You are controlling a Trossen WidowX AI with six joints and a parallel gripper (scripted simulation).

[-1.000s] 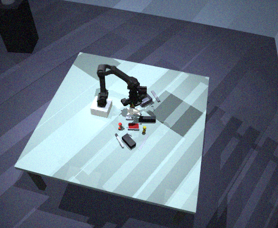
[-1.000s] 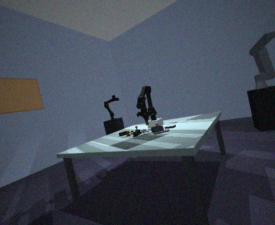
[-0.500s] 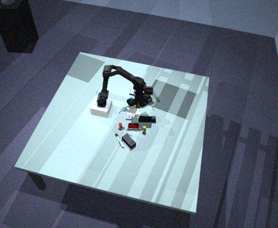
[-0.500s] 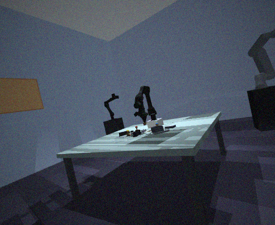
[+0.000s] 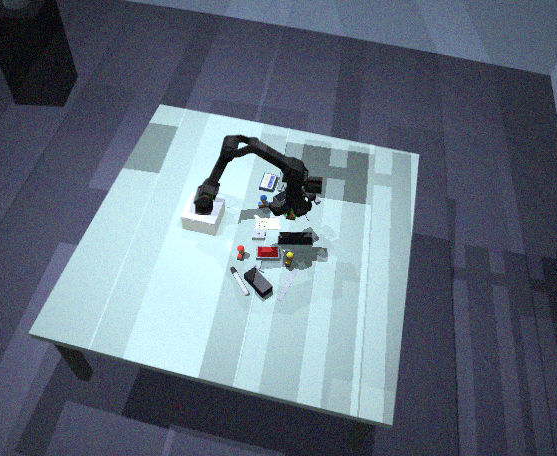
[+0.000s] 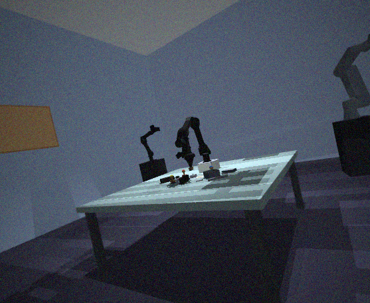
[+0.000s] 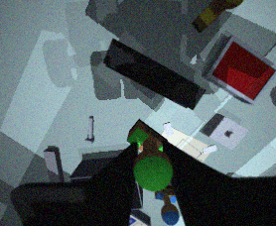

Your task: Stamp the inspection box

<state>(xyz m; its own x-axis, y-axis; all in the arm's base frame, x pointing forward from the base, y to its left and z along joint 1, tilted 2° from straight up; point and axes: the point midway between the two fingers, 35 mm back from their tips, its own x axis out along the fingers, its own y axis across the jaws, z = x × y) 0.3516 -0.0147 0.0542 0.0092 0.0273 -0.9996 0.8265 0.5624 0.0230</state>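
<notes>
My gripper tip is 20 mm short of the long black block, 60 mm to the left of it and 80 mm above it. From my gripper tip the other things lie so: green-knobbed stamp right at my gripper tip; card 90 mm behind, 30 mm to the left, 100 mm below; grey tile 130 mm behind, 50 mm to the right, 80 mm below.
</notes>
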